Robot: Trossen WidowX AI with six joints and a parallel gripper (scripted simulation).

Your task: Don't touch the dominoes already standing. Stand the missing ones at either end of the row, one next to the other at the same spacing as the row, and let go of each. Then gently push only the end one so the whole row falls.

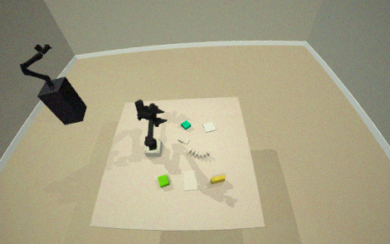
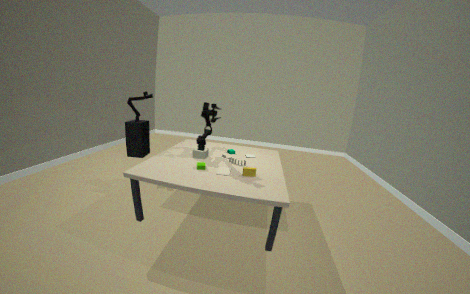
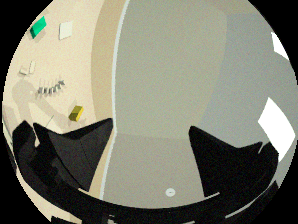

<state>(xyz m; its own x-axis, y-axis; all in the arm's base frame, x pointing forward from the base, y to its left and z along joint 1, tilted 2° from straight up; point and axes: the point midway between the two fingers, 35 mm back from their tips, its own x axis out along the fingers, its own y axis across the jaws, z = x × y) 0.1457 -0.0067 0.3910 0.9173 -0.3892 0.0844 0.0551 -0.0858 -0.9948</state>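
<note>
The white tile is 47 cm below my gripper tip, 35 cm ahead of it and 18 cm to the left of it. Round my gripper tip: white pad (47 cm below, 30 cm to the right, 7 cm ahead); then yellow block (44 cm below, 36 cm to the right, 29 cm ahead); then teal block (45 cm below, 24 cm to the left, 14 cm ahead).
</note>
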